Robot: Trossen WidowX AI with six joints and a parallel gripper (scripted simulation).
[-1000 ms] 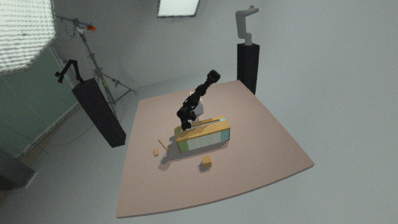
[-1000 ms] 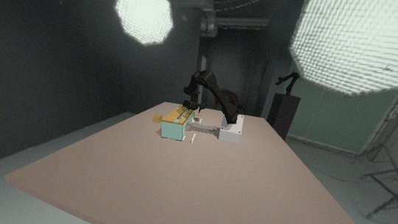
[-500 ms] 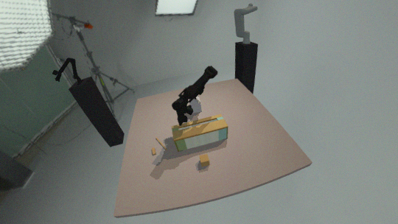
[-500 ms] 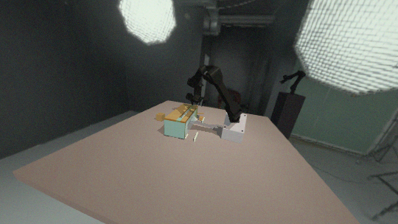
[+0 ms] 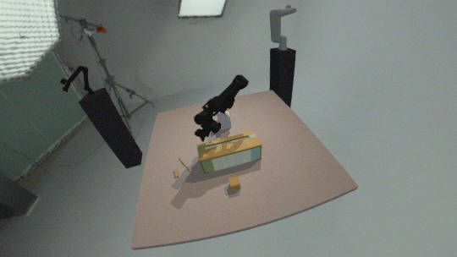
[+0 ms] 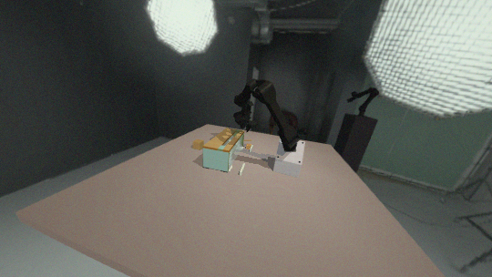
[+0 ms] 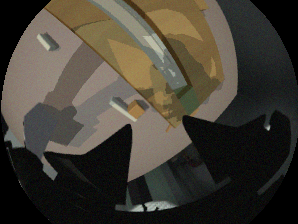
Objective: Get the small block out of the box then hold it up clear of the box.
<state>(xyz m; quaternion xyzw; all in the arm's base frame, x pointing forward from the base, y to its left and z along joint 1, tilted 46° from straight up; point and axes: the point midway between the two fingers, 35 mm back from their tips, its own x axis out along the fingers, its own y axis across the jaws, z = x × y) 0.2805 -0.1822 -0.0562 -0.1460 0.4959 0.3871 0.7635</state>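
My gripper tip is now 4 cm past the brownish block, 4 cm to the left of it and 14 cm above it. Round my gripper tip: thin stick: 3 cm ahead, 18 cm to the right, 15 cm below; box: 5 cm ahead, 12 cm to the left, 9 cm below.
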